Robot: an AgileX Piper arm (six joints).
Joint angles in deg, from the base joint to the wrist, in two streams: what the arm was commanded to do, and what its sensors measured. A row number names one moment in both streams.
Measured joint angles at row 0:
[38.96, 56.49, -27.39, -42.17, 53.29, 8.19]
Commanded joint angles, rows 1 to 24:
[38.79, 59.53, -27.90, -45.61, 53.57, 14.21]
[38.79, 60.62, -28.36, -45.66, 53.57, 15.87]
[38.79, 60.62, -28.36, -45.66, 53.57, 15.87]
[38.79, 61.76, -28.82, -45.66, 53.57, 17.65]
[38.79, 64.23, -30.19, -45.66, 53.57, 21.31]
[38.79, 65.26, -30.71, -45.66, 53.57, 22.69]
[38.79, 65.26, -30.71, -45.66, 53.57, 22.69]
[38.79, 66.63, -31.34, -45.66, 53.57, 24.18]
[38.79, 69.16, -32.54, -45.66, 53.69, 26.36]
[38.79, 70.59, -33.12, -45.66, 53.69, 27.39]
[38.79, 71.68, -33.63, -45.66, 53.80, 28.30]
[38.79, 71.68, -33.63, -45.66, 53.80, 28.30]
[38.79, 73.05, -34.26, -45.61, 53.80, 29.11]
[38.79, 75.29, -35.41, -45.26, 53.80, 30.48]
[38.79, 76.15, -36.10, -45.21, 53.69, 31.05]
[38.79, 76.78, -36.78, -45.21, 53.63, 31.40]
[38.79, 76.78, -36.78, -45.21, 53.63, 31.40]
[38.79, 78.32, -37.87, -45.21, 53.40, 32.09]
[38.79, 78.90, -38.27, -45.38, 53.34, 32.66]
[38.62, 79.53, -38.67, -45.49, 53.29, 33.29]
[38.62, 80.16, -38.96, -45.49, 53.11, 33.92]
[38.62, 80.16, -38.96, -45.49, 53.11, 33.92]
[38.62, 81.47, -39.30, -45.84, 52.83, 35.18]
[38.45, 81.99, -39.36, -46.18, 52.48, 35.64]
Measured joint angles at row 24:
[38.96, 80.62, -38.85, -43.66, 52.20, 33.69]
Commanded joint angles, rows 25 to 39:
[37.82, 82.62, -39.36, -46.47, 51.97, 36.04]
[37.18, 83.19, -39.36, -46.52, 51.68, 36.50]
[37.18, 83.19, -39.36, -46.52, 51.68, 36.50]
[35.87, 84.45, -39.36, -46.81, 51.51, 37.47]
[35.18, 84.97, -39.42, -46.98, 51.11, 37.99]
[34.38, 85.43, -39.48, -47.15, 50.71, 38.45]
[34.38, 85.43, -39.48, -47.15, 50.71, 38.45]
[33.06, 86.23, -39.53, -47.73, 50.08, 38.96]
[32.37, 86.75, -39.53, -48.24, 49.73, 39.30]
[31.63, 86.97, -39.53, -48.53, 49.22, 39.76]
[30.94, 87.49, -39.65, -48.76, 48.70, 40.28]
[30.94, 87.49, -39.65, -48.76, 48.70, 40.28]
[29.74, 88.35, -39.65, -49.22, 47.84, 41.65]
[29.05, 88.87, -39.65, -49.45, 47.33, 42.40]
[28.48, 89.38, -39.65, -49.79, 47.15, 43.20]
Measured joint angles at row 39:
[29.45, 88.81, -39.19, -47.27, 46.70, 41.60]
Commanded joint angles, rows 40 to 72:
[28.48, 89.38, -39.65, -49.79, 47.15, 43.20]
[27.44, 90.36, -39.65, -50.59, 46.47, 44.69]
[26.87, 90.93, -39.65, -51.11, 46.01, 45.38]
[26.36, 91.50, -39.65, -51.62, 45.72, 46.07]
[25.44, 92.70, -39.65, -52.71, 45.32, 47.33]
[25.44, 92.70, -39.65, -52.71, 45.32, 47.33]
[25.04, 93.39, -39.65, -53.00, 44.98, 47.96]
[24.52, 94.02, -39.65, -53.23, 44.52, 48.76]
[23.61, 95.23, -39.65, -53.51, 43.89, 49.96]
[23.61, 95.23, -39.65, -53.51, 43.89, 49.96]
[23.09, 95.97, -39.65, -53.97, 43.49, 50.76]
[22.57, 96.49, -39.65, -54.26, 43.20, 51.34]
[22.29, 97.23, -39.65, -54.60, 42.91, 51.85]
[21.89, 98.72, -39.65, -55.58, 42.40, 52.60]
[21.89, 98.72, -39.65, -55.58, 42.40, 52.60]
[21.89, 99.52, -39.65, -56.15, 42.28, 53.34]
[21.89, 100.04, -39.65, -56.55, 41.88, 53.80]
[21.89, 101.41, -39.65, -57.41, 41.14, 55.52]
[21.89, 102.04, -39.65, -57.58, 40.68, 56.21]
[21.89, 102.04, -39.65, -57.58, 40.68, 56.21]
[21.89, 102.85, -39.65, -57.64, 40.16, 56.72]
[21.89, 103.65, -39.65, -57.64, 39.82, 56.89]
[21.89, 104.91, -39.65, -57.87, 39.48, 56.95]
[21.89, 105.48, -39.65, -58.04, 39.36, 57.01]
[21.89, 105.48, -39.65, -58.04, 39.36, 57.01]
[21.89, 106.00, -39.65, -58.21, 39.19, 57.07]
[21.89, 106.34, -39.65, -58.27, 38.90, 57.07]
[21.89, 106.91, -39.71, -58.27, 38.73, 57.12]
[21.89, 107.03, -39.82, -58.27, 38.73, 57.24]
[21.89, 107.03, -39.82, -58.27, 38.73, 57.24]
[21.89, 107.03, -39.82, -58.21, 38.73, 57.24]
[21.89, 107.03, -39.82, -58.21, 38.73, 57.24]
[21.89, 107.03, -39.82, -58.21, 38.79, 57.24]
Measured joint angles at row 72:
[22.17, 106.80, -39.65, -57.07, 38.04, 56.78]
